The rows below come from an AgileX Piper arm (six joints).
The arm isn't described. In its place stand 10 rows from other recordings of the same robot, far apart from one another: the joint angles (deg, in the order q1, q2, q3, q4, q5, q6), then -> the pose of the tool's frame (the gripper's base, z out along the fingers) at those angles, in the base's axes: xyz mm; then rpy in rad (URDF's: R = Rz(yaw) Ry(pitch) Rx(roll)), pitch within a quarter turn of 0, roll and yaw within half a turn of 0.
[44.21 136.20 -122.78 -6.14 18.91 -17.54] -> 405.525 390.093 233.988 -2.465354 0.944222 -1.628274
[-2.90 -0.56 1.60 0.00 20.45 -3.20] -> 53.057 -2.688 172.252 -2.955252 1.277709 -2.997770
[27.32 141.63 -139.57 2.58 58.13 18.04] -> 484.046 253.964 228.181 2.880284 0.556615 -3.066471
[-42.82 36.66 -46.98 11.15 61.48 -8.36] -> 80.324 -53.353 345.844 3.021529 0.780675 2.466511
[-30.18 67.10 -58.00 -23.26 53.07 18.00] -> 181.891 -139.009 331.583 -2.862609 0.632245 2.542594
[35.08 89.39 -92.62 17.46 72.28 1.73] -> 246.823 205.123 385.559 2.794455 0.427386 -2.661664
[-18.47 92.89 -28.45 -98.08 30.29 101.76] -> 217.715 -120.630 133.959 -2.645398 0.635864 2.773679
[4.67 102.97 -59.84 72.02 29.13 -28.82] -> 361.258 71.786 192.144 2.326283 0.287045 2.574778
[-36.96 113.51 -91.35 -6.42 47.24 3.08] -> 341.957 -266.658 231.895 -3.048612 0.447911 2.521386
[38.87 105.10 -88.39 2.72 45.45 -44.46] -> 317.439 259.819 279.822 -2.750543 0.432358 -1.623613
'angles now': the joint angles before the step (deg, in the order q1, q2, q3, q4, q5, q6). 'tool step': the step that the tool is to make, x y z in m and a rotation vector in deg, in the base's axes. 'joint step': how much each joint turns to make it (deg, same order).
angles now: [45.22, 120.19, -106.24, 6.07, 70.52, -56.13]
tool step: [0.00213, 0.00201, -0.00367, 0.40, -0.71, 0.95]
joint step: [0.00, 0.52, 0.00, 0.01, -1.20, -1.11]
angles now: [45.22, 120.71, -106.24, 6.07, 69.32, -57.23]
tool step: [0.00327, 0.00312, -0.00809, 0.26, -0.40, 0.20]
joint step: [0.00, 1.10, -0.01, 0.00, -1.53, -0.37]
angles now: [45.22, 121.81, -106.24, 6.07, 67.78, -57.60]
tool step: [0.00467, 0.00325, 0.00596, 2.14, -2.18, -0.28]
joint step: [-0.11, 0.11, -1.29, 0.00, -1.88, -0.03]
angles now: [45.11, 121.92, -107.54, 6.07, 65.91, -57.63]
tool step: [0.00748, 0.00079, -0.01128, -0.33, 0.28, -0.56]
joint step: [-0.58, 1.82, -0.64, 0.00, -0.75, -0.10]
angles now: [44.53, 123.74, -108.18, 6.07, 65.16, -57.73]
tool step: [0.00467, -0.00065, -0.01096, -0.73, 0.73, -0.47]
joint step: [-0.46, 1.37, 0.00, 0.00, -0.34, -0.02]
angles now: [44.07, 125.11, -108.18, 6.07, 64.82, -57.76]
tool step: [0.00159, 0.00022, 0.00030, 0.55, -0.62, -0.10]
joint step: [-0.11, 0.00, 0.00, 0.01, -0.82, -0.10]
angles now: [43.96, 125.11, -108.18, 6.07, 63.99, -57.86]
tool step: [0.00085, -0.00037, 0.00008, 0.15, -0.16, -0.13]
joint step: [-0.10, 0.00, 0.00, 0.00, -0.22, 0.00]
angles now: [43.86, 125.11, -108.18, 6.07, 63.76, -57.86]
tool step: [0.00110, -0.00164, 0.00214, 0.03, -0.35, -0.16]
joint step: [-0.20, -0.25, -0.02, -0.23, 0.00, 0.01]
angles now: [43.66, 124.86, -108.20, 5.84, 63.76, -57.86]
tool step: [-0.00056, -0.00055, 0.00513, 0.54, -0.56, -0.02]
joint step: [0.00, -0.62, -0.01, 0.01, -0.15, 0.00]
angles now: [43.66, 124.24, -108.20, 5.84, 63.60, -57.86]
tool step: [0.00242, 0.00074, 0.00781, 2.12, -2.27, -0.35]
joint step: [-0.12, -0.77, -0.11, 0.01, -2.24, 0.00]
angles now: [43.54, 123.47, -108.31, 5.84, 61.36, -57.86]
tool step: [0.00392, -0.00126, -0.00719, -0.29, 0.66, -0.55]
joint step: [-0.48, 0.89, 0.01, 0.25, -0.22, 0.00]
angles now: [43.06, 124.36, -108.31, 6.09, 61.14, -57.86]
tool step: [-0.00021, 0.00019, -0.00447, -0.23, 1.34, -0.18]
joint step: [-0.10, 0.52, 0.00, 0.75, 0.61, 0.00]
